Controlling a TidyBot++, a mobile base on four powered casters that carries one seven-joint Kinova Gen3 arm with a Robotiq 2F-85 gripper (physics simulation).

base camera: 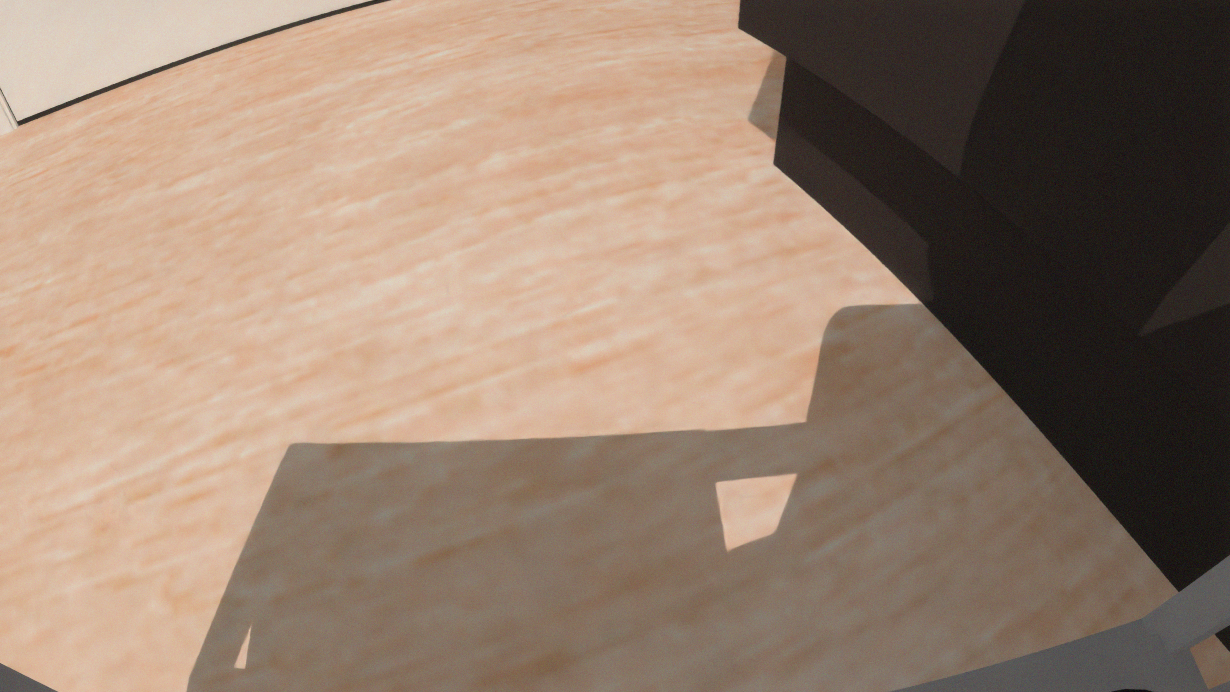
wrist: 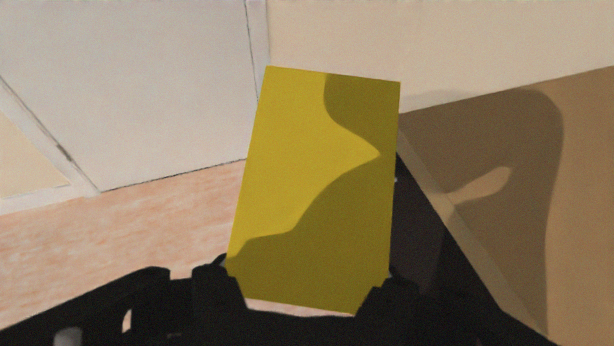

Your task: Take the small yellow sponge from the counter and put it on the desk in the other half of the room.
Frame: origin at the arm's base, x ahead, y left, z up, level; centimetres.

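Where they show: gripper, fingertip midpoint: (wrist: 306,267).
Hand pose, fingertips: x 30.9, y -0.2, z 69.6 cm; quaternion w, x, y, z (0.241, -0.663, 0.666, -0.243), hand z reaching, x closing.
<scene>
After its pixels a point has its place.
The yellow sponge (wrist: 320,165) @(x 33.3, y -0.5, z 74.9 cm) stands up large in the middle of the wrist view, partly in shadow. My gripper (wrist: 306,267) @(x 30.9, y -0.2, z 69.6 cm) is shut on it, with black fingers at both sides of its lower end. The sponge is held above the floor, left of a brown wooden top (wrist: 585,225) @(x 45.6, y -33.1, z 51.3 cm). I cannot tell whether that top is the counter or the desk. The sponge and the gripper do not show in the base camera view.
A dark cabinet side (base camera: 1075,215) @(x 33.9, y -25.6, z -21.3 cm) (wrist: 417,245) @(x 50.4, y -19.0, z 33.6 cm) rises close on the right, under the wooden top. A pale door (wrist: 125,90) @(x 114.2, y 67.7, z 11.1 cm) and a cream wall (wrist: 475,45) @(x 128.1, y -51.8, z 26.6 cm) stand ahead. A pale panel (base camera: 129,43) @(x 111.9, y 73.4, z -32.8 cm) is at the upper left. Shadows fall on the wood-patterned floor (base camera: 412,258) @(x 54.3, y 13.1, z -39.7 cm) (wrist: 100,240) @(x 80.0, y 85.9, z -39.6 cm).
</scene>
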